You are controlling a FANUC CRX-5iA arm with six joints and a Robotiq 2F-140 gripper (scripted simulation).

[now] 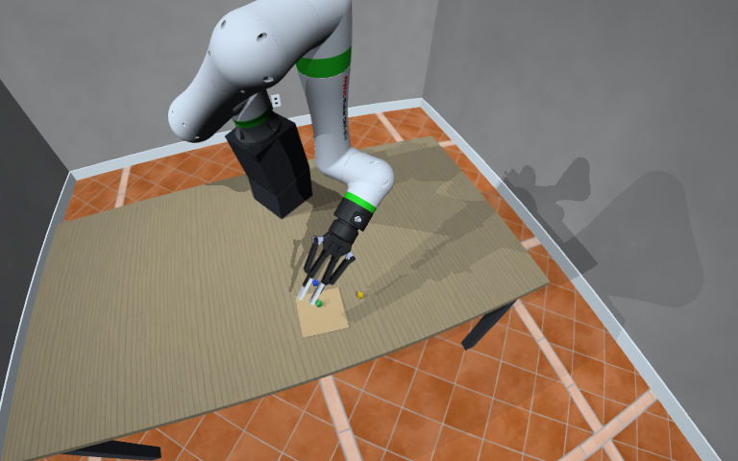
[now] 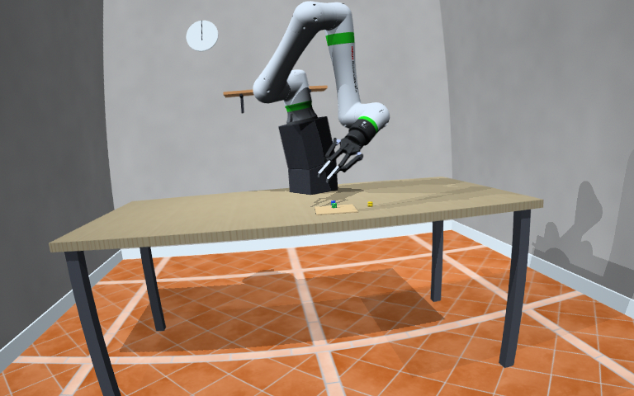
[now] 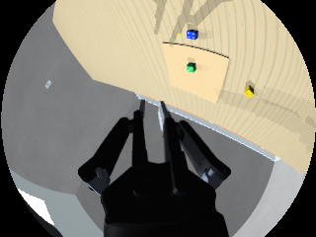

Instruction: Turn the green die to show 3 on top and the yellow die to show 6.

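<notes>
Now: the yellow die 150 mm to the left of my hand, 130 mm below it and 10 mm behind it. The rest, counted from my hand: tan mat 130 mm below, 20 mm to the left, 10 mm ahead; then blue die 130 mm below, 90 mm behind, 20 mm to the left; then green die 120 mm below, 20 mm to the left, 20 mm behind.
</notes>
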